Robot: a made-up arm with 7 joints.
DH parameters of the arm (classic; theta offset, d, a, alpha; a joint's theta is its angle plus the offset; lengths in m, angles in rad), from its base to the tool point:
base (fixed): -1.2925 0 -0.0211 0
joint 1: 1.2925 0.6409 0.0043 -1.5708
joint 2: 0 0.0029 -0.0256 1.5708
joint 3: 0 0.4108 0.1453 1.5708
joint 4: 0 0.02 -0.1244 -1.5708
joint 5: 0 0.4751 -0.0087 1.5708
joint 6: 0 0.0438 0.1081 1.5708
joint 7: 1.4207 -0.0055 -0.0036 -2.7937
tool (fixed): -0.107 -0.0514 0 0
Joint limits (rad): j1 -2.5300..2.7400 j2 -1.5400..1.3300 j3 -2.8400..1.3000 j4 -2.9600..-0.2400 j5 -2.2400..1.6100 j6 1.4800..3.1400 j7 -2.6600..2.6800
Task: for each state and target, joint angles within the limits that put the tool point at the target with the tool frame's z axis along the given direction. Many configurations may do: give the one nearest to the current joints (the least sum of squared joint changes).
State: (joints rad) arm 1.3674 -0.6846 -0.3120 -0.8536 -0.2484 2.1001 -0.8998
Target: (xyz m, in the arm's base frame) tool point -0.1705 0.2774 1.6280 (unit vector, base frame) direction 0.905 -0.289 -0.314
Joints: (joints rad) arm 2.0009 -0.1357 0.2318 -0.7920 0.4353 2.2966 -0.9448
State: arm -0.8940 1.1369 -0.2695 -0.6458 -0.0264 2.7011 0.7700
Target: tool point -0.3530 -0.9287 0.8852 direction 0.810 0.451 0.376
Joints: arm -1.5056 0.9682 -0.7402 -1.0017 -0.0420 2.4288 0.9298
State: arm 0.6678 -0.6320 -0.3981 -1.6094 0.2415 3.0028 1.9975
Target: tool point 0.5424 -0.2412 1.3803 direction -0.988 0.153 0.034
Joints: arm 1.1789 -0.3480 -1.0426 -1.4299 0.1499 2.9304 1.7155
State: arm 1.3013 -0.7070 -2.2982 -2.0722 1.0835 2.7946 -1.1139
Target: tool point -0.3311 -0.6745 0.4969 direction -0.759 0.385 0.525
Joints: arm 0.8053 -0.5227 -2.6932 -2.0976 0.7160 2.2837 -1.3513
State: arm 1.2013 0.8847 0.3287 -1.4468 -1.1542 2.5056 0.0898
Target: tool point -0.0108 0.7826 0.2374 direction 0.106 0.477 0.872
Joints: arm 1.1050 1.1040 0.5165 -1.8010 -0.6633 1.9051 -0.2293
